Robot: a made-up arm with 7 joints.
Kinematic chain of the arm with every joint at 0, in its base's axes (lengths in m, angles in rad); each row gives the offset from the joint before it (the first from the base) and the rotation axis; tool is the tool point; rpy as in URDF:
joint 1: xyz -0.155 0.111 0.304 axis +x
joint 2: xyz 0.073 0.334 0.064 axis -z
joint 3: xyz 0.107 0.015 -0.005 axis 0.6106 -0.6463 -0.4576
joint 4: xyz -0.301 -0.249 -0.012 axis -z
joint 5: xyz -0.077 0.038 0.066 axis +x
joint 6: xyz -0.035 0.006 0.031 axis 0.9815 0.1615 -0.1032
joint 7: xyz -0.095 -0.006 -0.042 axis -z
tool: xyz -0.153 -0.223 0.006 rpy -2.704 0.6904 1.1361
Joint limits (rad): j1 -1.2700..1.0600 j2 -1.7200..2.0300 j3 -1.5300..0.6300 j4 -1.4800..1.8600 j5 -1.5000..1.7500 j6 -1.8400..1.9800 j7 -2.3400..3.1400
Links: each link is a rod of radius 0.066 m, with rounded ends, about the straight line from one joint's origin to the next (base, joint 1, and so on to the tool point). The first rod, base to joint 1, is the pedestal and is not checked.
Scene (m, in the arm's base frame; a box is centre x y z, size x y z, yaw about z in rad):
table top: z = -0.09
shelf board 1: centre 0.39 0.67 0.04 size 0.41 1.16 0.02 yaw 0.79
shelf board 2: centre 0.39 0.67 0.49 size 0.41 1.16 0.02 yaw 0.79
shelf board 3: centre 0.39 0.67 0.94 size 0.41 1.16 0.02 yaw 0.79
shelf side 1: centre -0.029 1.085 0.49 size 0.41 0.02 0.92 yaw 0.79
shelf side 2: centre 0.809 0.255 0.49 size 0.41 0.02 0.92 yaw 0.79
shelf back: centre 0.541 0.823 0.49 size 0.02 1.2 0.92 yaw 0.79
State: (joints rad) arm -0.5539 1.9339 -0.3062 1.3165 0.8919 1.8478 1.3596
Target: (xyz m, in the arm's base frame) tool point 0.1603 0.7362 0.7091
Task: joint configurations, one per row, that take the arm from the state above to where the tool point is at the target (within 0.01 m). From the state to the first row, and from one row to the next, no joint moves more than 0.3 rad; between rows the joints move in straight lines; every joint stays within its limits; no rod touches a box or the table.
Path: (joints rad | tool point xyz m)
1: -0.6913 1.9531 -0.5510 1.4252 0.7386 1.8068 1.4718 | 0.1431 0.8230 0.2542
2: -0.8286 1.9723 -0.7957 1.5339 0.5853 1.7659 1.5840 | 0.1456 0.7543 0.2843
3: -0.9660 1.9916 -1.0405 1.6426 0.4319 1.7249 1.6961 | 0.1543 0.6633 0.3108
4: -1.1033 2.0108 -1.2852 1.7513 0.2786 1.6840 1.8083 | 0.1611 0.5544 0.3317
5: -1.2407 2.0300 -1.5300 1.8600 0.1253 1.6430 1.9205 | 0.1584 0.4342 0.3478
6: -1.0179 2.0152 -1.2645 1.8575 0.1426 1.6001 1.9705 | 0.1153 0.4801 0.4233
7: -0.7952 2.0003 -0.9991 1.8551 0.1598 1.5572 2.0204 | 0.0698 0.5103 0.5004
8: -0.5724 1.9855 -0.7336 1.8526 0.1771 1.5143 2.0704 | 0.0246 0.5262 0.5754
9: -0.3496 1.9706 -0.4682 1.8501 0.1944 1.4714 2.1203 | -0.0171 0.5292 0.6456
10: -0.1269 1.9558 -0.2027 1.8477 0.2117 1.4285 2.1703 | -0.0527 0.5213 0.7091
11: -0.0866 1.9805 -0.2948 1.6612 0.4003 1.5458 1.9170 | 0.0684 0.5786 0.7134
12: -0.0464 2.0053 -0.3869 1.4748 0.5889 1.6631 1.6638 | 0.1384 0.6593 0.7070
13: -0.0062 2.0300 -0.4790 1.2883 0.7774 1.7803 1.4106 | 0.1603 0.7362 0.7091

